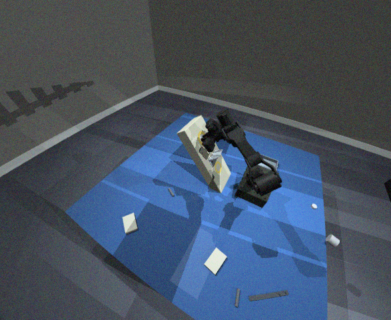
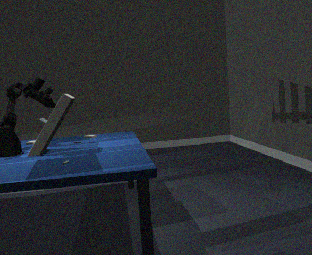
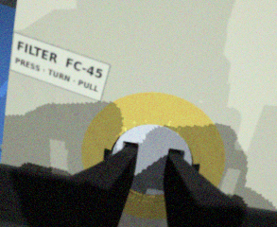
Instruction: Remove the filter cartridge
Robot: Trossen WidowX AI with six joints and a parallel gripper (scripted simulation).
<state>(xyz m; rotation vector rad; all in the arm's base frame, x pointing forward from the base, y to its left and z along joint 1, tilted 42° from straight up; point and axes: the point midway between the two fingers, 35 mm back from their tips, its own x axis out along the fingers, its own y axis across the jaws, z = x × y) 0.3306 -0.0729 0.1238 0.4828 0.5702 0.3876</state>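
Now: gripper tip 90 mm past the grey ledge, 10 mm to the left of it and 90 mm above it. From my gripper tip the other things lie so: white round filter cartridge (10 mm ahead, 10 mm below).
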